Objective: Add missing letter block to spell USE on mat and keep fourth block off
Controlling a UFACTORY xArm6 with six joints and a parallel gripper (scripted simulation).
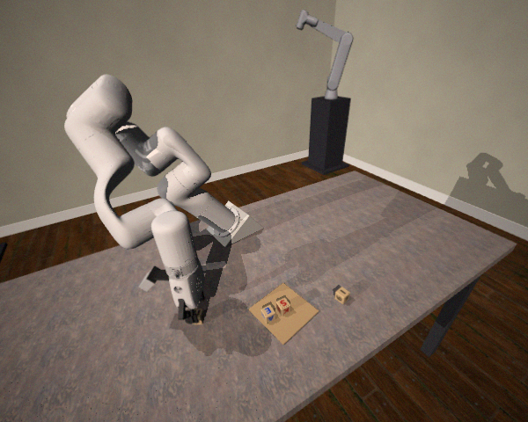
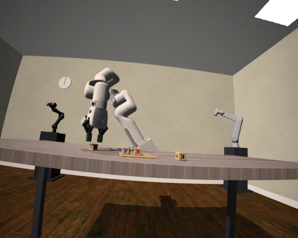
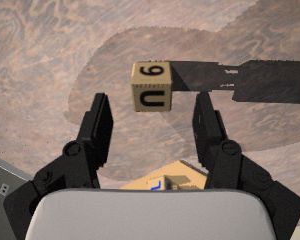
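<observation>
The block lies 40 mm below my hand. The rest, counted from my hand: tan mat: 100 mm ahead, 210 mm to the left, 50 mm below.
</observation>
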